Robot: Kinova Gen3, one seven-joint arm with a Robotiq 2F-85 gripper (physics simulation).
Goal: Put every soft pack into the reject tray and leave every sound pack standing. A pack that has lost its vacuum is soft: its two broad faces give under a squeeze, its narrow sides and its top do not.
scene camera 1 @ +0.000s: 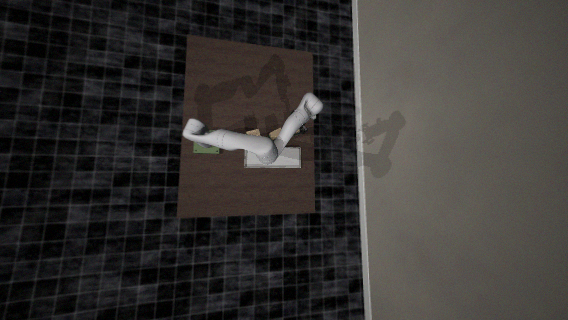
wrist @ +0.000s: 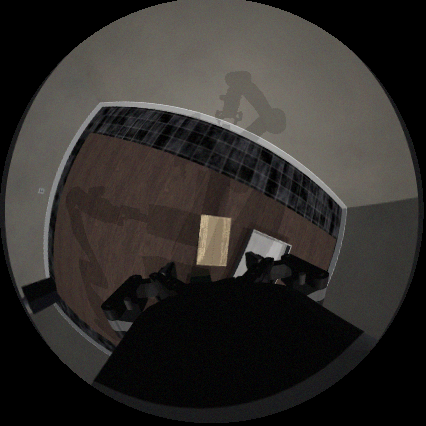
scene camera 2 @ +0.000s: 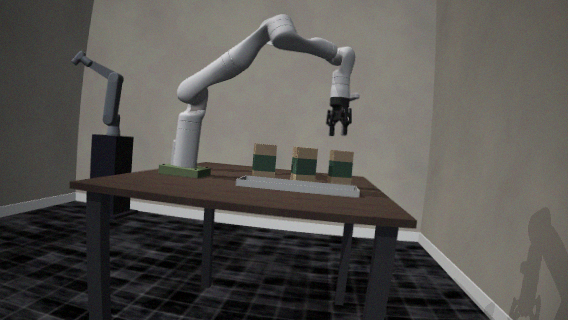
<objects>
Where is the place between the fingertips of my gripper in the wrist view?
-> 210,265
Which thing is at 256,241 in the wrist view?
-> A reject tray.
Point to a reject tray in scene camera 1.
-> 290,157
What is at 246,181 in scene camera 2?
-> A reject tray.
</objects>
